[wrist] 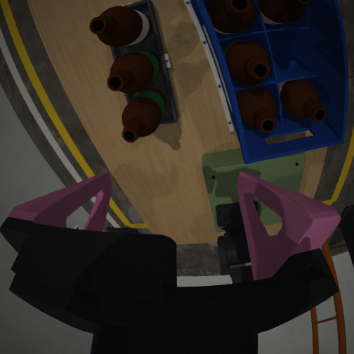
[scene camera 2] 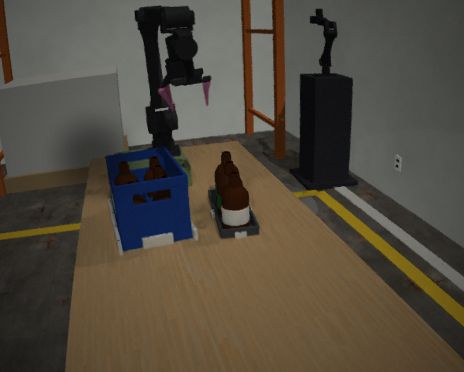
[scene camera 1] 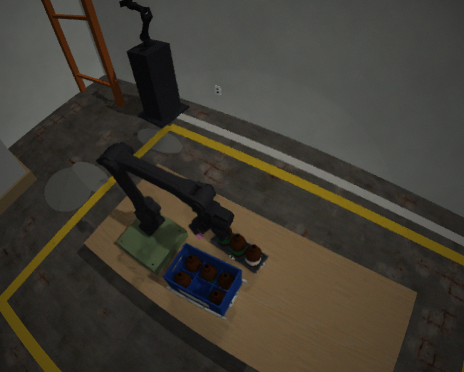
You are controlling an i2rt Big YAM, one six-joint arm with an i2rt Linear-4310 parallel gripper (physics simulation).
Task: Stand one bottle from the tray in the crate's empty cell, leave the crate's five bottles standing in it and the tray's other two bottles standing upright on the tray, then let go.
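Where they show: gripper, fingertip midpoint: (scene camera 2: 190, 108); arm's base at its link origin: (scene camera 1: 152, 223).
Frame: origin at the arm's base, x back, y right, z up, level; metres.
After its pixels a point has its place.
Note:
The dark tray (scene camera 1: 259, 270) {y -0.133, x -0.553, z -0.073 m} (scene camera 2: 252, 230) {y -0.190, x -0.556, z -0.060 m} (wrist: 171, 102) holds three upright brown bottles in a row: a white-banded bottle (scene camera 1: 254, 254) {y -0.143, x -0.520, z 0.046 m} (scene camera 2: 235, 200) {y -0.151, x -0.541, z 0.024 m} (wrist: 120, 26) at one end, a green-banded bottle (scene camera 1: 238, 243) {y -0.147, x -0.431, z 0.047 m} (wrist: 134, 72) in the middle, and another green-banded bottle (wrist: 144, 114) at the arm-base end. The blue crate (scene camera 1: 240, 280) {y -0.018, x -0.532, z 0.008 m} (scene camera 2: 155, 220) {y 0.055, x -0.540, z -0.005 m} (wrist: 255, 154) holds five standing bottles; its empty cell (scene camera 1: 201, 288) {y 0.099, x -0.394, z -0.067 m} (wrist: 295, 55) is the middle one in the row away from the tray. My gripper (scene camera 2: 190, 107) {y -0.071, x -0.359, z 0.233 m} (wrist: 173, 178) is open and empty, above and behind the crate and tray in scene camera 2.
The crate and tray stand side by side on the wooden table (scene camera 1: 325, 300) {y -0.170, x -0.903, z -0.075 m} (scene camera 2: 210, 310) {y -0.031, x -0.836, z -0.075 m}, with a narrow gap between them. The green base plate (scene camera 1: 150, 250) {y 0.112, x -0.096, z -0.006 m} (wrist: 277, 165) lies behind the crate. A black pedestal (scene camera 1: 155, 80) (scene camera 2: 325, 130) with another arm stands off the table.

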